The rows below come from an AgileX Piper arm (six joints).
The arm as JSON. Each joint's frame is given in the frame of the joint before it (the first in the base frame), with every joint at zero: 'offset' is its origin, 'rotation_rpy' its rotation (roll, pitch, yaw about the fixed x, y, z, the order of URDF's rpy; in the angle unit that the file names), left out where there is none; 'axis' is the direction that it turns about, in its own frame. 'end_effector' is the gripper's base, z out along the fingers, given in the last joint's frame.
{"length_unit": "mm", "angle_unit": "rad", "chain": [
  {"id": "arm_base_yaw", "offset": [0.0, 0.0, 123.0], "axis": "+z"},
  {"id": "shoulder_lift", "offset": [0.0, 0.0, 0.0], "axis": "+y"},
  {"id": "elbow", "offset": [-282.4, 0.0, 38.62], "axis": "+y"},
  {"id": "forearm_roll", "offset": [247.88, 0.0, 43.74], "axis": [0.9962, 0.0, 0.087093]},
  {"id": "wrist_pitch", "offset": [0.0, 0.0, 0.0], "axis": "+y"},
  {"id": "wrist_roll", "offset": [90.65, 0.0, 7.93], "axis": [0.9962, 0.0, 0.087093]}
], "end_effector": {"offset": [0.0, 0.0, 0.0], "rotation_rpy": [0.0, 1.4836, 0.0]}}
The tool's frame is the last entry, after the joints.
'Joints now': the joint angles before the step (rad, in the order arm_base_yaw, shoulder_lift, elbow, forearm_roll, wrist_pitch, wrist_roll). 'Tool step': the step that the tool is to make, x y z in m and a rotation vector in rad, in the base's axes. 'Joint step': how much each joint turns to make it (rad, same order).
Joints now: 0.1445, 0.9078, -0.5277, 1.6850, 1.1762, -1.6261
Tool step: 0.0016, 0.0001, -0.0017, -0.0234, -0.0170, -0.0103
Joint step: 0.0028, 0.0034, -0.0012, -0.0132, -0.0182, -0.0192
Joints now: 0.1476, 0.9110, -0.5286, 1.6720, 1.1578, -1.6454
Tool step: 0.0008, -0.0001, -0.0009, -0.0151, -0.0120, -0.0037
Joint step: -0.0003, 0.0019, -0.0013, -0.0101, -0.0071, -0.0120
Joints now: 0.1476, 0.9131, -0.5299, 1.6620, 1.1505, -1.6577
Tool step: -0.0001, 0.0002, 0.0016, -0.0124, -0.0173, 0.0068
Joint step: 0.0002, -0.0001, -0.0091, -0.0135, 0.0026, -0.0064
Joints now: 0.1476, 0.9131, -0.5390, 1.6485, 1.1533, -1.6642
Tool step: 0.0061, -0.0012, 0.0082, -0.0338, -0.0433, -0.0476
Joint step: -0.0001, -0.0002, -0.0402, -0.0253, -0.0564, -0.0013
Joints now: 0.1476, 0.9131, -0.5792, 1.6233, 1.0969, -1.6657
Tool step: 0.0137, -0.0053, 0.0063, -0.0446, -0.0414, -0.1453
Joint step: -0.0004, 0.0002, -0.0345, -0.0114, -0.1523, -0.0086
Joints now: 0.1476, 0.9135, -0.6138, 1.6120, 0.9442, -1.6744
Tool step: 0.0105, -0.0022, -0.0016, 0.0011, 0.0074, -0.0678
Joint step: 0.0001, 0.0236, -0.0050, 0.0288, -0.0650, -0.0191
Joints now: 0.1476, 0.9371, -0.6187, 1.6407, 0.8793, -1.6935
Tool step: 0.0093, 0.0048, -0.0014, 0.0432, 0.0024, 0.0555
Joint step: 0.0000, 0.0630, -0.0115, 0.0650, 0.0700, -0.0613
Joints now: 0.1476, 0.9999, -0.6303, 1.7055, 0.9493, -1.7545
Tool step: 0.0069, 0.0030, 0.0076, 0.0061, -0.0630, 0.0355
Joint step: 0.0007, 0.0369, -0.0380, 0.0261, 0.0413, -0.0687
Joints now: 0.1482, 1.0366, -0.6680, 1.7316, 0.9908, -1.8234
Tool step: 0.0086, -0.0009, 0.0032, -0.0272, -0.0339, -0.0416
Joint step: 0.0009, 0.0183, -0.0265, 0.0009, -0.0455, -0.0352
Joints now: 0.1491, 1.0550, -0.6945, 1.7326, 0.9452, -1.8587
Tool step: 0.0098, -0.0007, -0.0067, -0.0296, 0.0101, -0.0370
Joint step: 0.0003, 0.0317, -0.0028, 0.0000, -0.0407, -0.0267
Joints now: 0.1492, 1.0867, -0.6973, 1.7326, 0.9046, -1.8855
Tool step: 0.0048, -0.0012, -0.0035, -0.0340, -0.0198, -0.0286
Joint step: 0.0000, 0.0117, 0.0002, 0.0001, -0.0336, -0.0415
